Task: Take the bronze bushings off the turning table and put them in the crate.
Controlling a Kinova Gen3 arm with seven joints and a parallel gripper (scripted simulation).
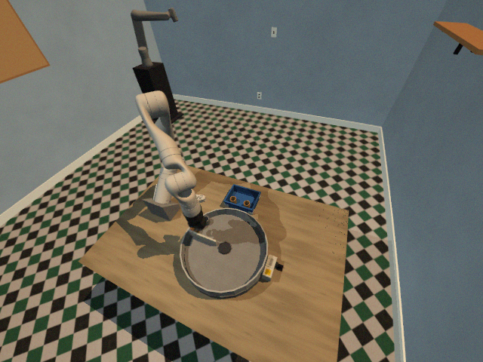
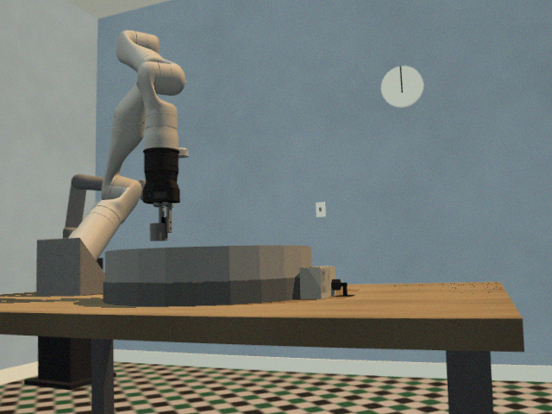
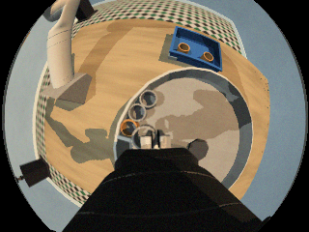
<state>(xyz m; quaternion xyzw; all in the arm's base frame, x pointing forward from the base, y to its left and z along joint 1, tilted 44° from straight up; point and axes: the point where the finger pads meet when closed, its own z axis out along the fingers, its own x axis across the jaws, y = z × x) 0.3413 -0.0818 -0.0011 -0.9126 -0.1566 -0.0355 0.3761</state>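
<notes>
The grey turning table lies 130 mm ahead of my hand, 110 mm below it and 20 mm to the right of it. Also, from my hand: blue crate (310 mm to the left, 140 mm below, 70 mm ahead).
</notes>
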